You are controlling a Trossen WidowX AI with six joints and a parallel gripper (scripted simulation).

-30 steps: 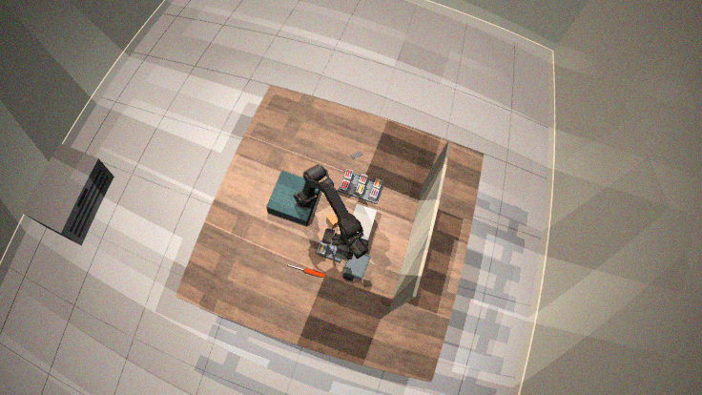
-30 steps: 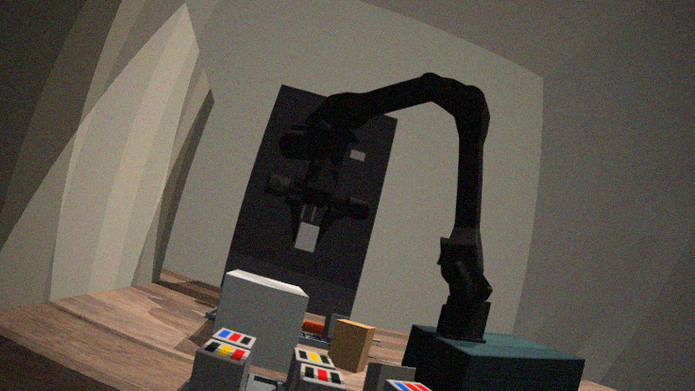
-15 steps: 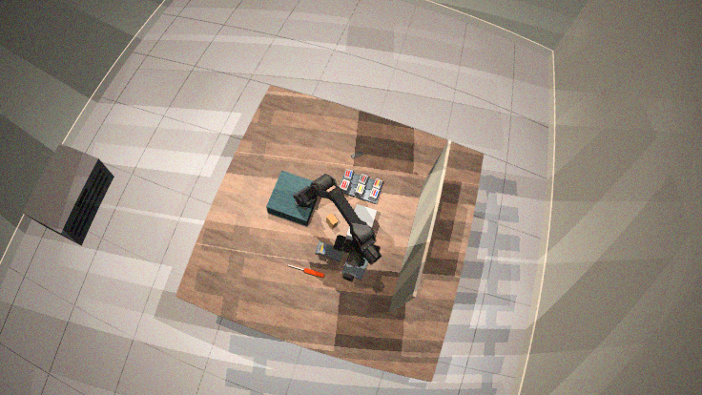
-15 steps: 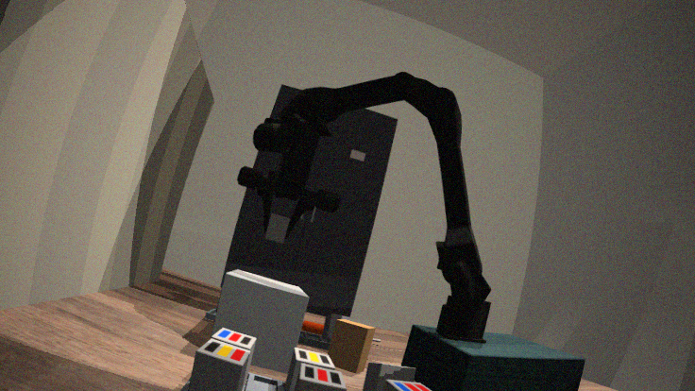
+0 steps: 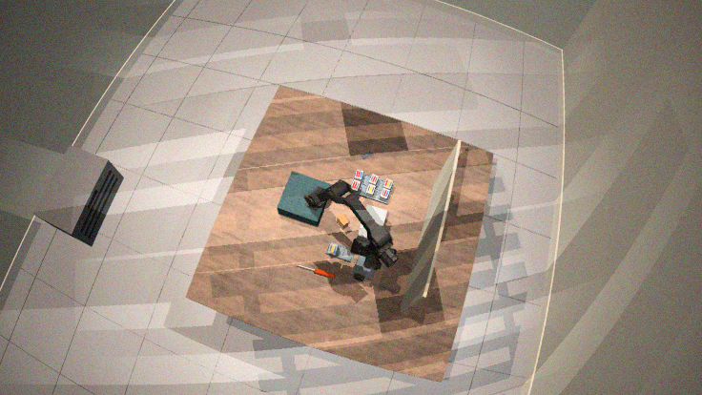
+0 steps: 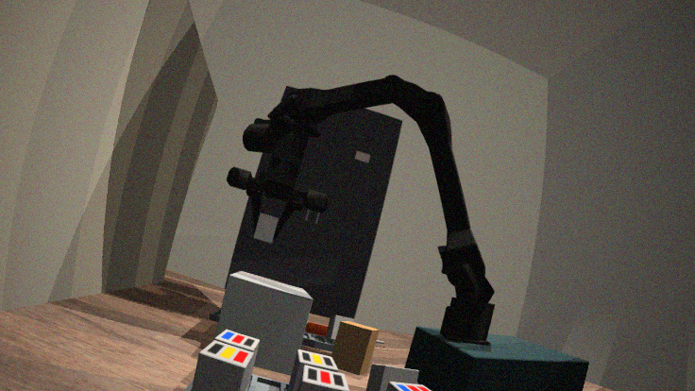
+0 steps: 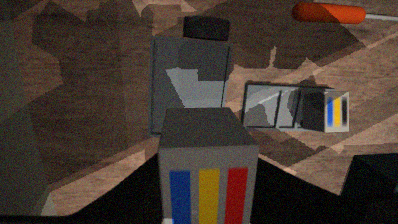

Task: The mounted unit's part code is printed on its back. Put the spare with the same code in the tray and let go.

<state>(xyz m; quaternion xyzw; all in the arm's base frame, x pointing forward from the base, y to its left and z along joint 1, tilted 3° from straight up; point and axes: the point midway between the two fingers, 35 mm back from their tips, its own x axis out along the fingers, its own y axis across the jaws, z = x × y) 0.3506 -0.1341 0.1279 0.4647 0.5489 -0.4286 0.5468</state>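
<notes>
Now: gripper tip 160 mm above the shallow grey tray. Round my gripper tip: grey spare block: 20 mm above; dark cylinder: 140 mm below, 80 mm to the right; rimmed grey holder: 160 mm below, 140 mm behind.
</notes>
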